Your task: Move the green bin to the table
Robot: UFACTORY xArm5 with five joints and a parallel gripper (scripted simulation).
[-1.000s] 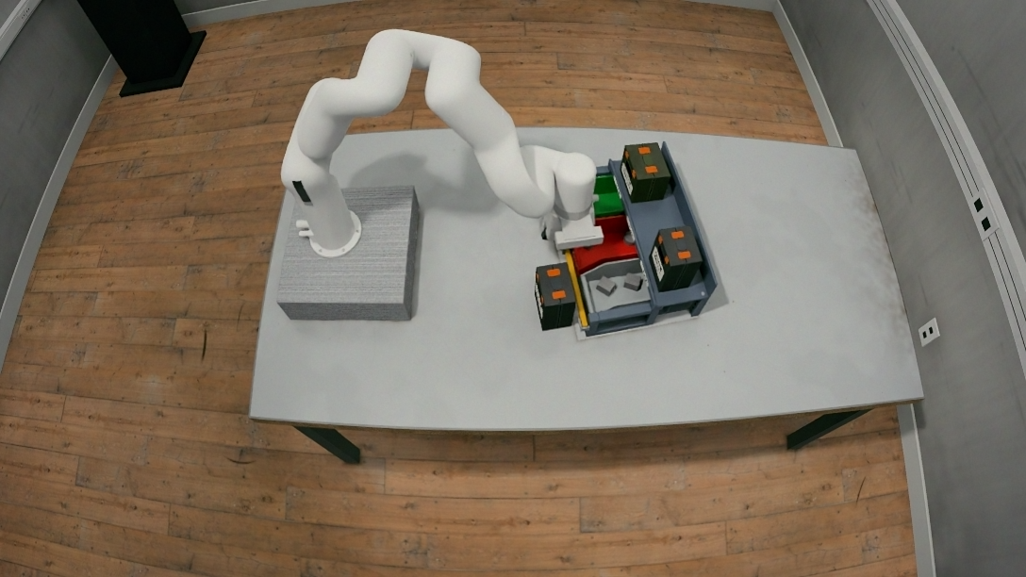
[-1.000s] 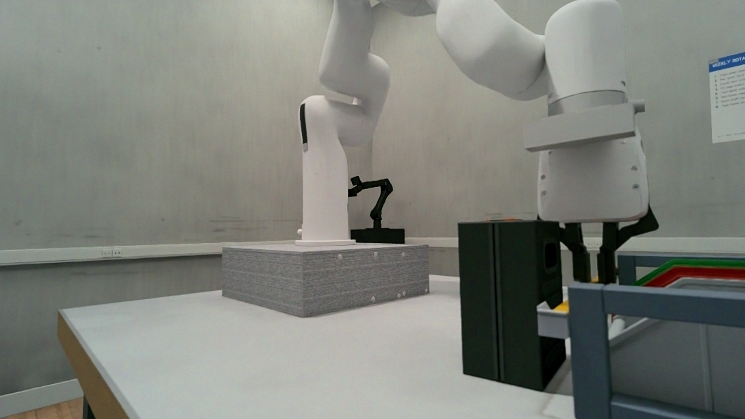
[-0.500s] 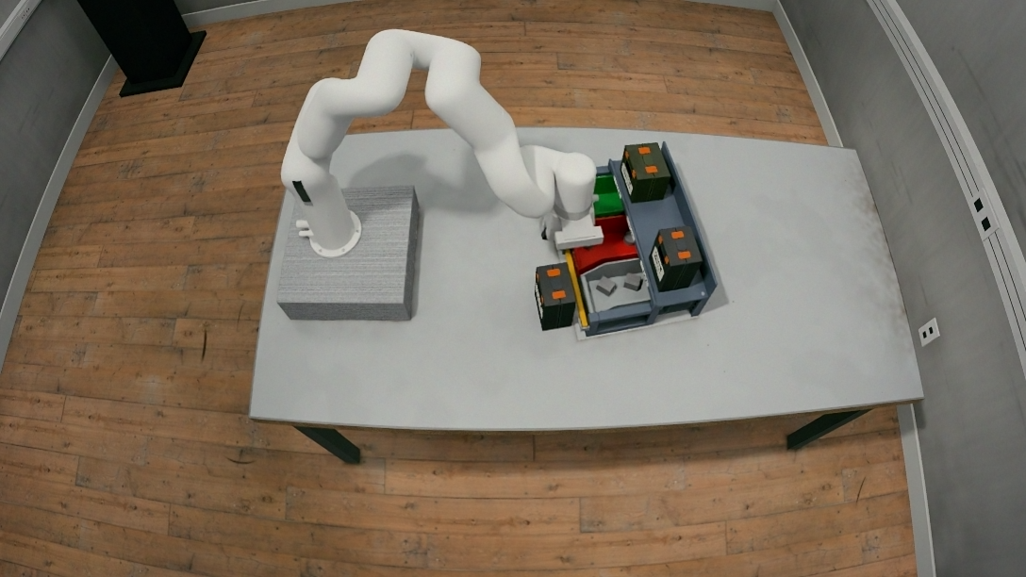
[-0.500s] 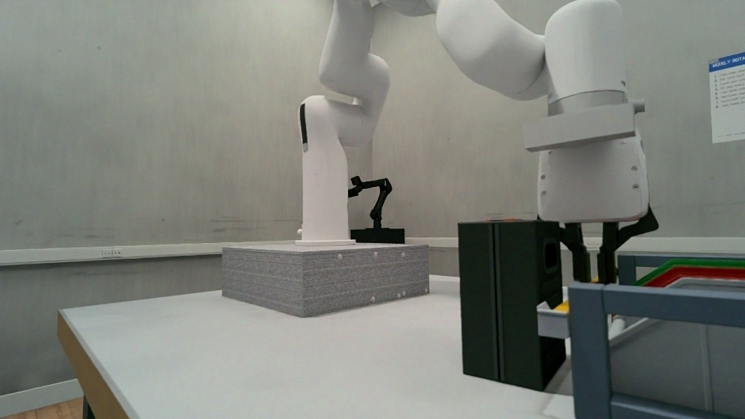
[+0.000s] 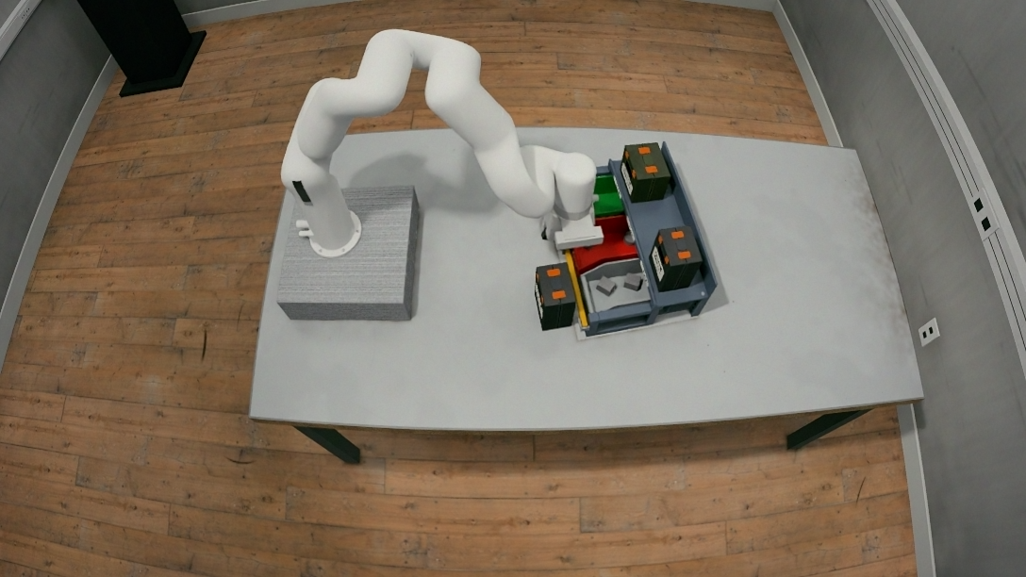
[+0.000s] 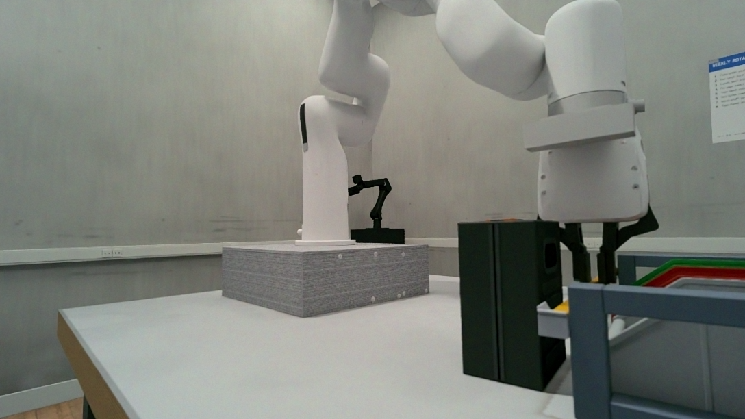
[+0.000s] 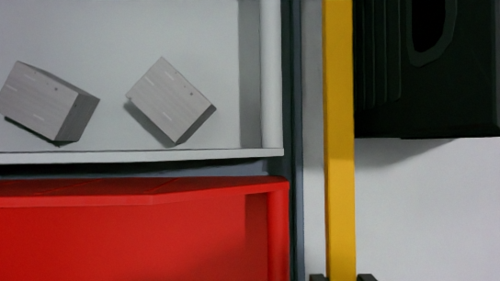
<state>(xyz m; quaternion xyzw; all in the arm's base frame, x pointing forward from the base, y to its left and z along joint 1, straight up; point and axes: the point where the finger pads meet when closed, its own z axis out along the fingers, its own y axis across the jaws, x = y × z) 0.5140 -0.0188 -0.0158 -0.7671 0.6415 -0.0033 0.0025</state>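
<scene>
My hand is 10 cm short of the red bin, 3 cm above it and 2 cm to the right of it. Round my hand: blue-grey shelf 13 cm ahead, 2 cm to the left, 1 cm below; black case 12 cm to the right, 3 cm behind, 1 cm below; yellow bar 2 cm below.
</scene>
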